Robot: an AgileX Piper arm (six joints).
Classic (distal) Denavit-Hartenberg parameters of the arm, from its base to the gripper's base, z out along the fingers. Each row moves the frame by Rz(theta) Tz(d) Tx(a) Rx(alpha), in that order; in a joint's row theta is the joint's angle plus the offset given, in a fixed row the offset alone. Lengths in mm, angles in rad.
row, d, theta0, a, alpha
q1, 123, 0, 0, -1.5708
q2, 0, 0.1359, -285.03, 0
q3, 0, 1.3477, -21.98, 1.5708
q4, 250.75, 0, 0, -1.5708
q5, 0, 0, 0, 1.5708
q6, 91, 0, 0, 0
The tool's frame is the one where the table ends.
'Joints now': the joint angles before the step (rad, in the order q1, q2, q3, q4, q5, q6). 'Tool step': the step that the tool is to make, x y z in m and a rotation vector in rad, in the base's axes. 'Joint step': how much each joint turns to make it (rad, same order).
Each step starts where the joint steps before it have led.
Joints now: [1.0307 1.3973 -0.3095 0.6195 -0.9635 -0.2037]
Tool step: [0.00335 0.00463 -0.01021 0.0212 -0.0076 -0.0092]
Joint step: [0.0013 0.0786 0.0019 -0.0250 -0.0852 0.0678]
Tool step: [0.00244 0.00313 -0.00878 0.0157 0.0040 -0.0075]
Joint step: [0.0000 0.0606 0.0001 -0.0129 -0.0561 0.0520]
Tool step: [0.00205 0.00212 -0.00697 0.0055 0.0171 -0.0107]
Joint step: [0.0000 0.0409 -0.0039 0.0031 -0.0210 0.0311]
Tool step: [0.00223 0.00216 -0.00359 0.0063 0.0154 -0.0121]
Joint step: [-0.0002 0.0238 -0.0099 0.0099 -0.0035 0.0170]
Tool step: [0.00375 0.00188 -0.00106 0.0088 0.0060 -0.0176]
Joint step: [-0.0061 0.0164 -0.0151 0.0109 -0.0020 0.0079]
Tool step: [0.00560 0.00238 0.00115 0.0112 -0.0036 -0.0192]
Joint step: [-0.0124 0.0128 -0.0224 0.0068 -0.0015 0.0012]
